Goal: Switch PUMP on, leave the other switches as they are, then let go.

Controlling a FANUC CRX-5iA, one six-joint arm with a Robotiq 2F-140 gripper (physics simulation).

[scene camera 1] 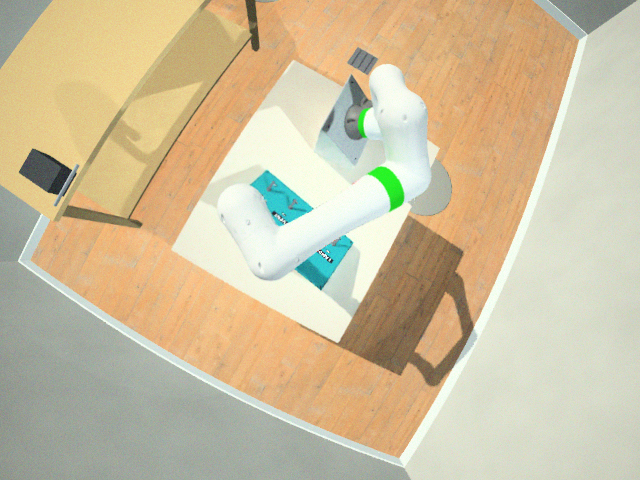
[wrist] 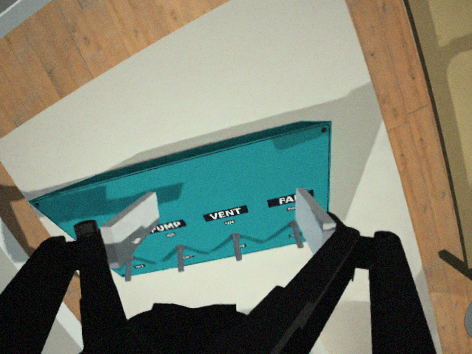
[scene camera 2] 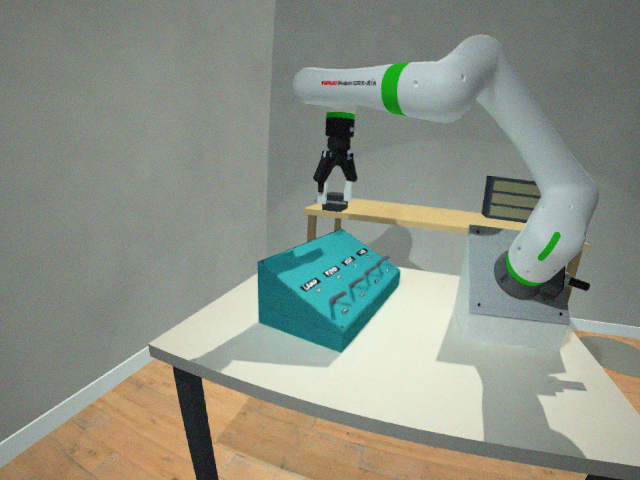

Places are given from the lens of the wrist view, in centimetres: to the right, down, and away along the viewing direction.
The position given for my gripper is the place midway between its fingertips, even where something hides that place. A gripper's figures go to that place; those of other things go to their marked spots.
my gripper (wrist: 225,205): -1, 3, 20
teal switch panel (wrist: 245,188): 2, 2, 36
